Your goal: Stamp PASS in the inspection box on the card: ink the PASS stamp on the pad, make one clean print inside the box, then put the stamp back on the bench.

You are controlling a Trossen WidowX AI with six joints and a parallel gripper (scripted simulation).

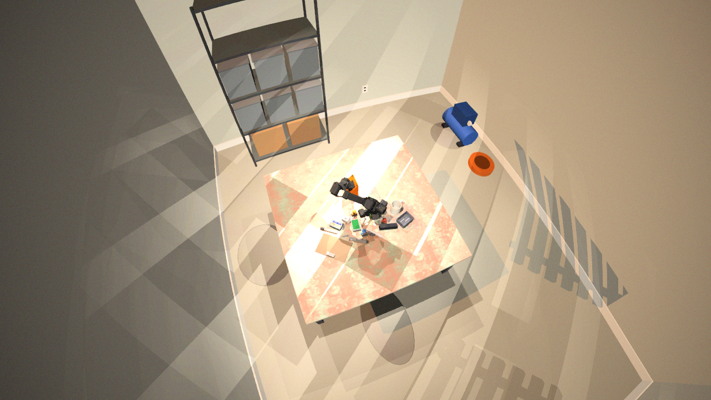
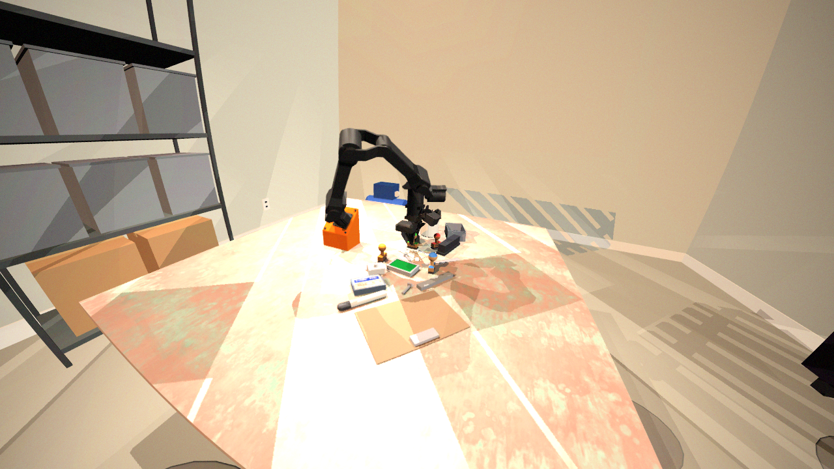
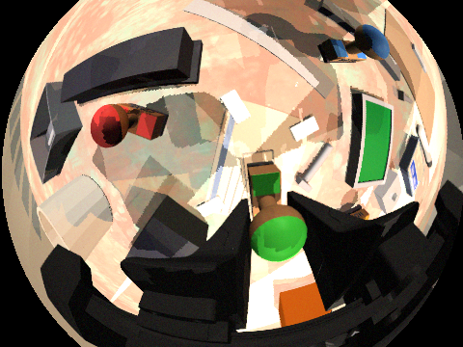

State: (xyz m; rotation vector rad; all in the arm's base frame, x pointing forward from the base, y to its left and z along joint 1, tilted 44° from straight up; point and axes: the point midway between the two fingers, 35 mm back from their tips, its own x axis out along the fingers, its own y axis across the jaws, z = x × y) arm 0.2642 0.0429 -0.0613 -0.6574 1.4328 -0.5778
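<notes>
Right now the white card is 10 mm ahead of my gripper tip and 40 mm below it. From my gripper tip the other things lie so: green-knobbed stamp: right at my gripper tip; red-knobbed stamp: 60 mm ahead, 90 mm to the left, 20 mm below; black block: 60 mm behind, 110 mm to the left, 20 mm below.
</notes>
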